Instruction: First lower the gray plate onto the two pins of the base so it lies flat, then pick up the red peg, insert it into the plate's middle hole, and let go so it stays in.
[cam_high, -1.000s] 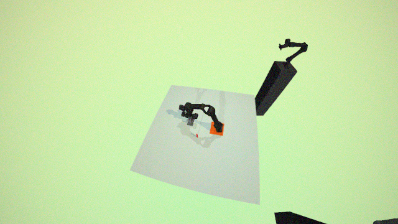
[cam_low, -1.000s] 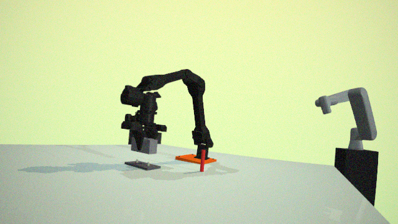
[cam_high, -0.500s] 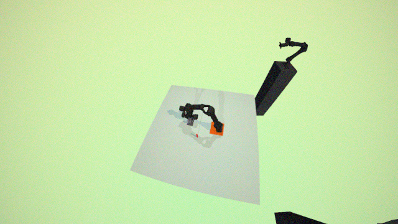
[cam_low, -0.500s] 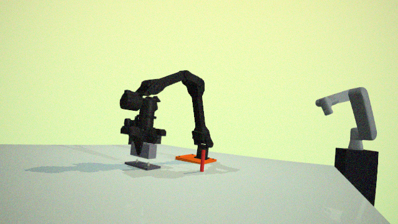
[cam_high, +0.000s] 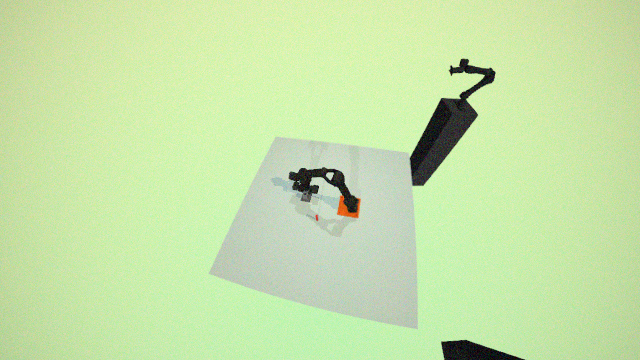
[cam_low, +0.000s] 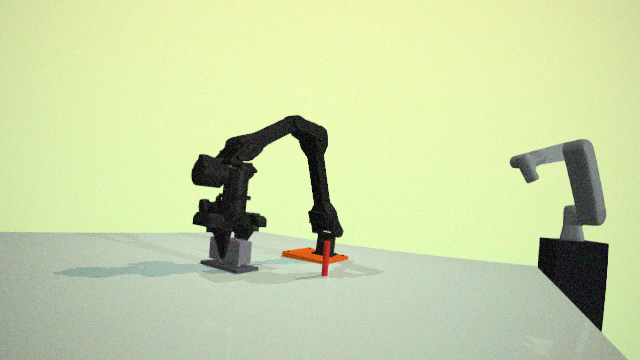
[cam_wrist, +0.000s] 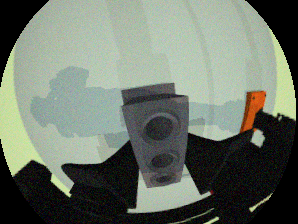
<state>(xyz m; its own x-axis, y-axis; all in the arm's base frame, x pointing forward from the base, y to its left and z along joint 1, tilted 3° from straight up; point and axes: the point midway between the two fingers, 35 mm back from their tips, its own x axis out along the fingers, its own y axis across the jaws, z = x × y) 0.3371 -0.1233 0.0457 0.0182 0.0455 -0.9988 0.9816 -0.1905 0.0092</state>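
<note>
Now: the dark base 1 cm below my gripper tip. From my gripper tip the other things lie so: gray plate: 3 cm above; then red peg: 9 cm behind, 20 cm to the left, 2 cm above.
</note>
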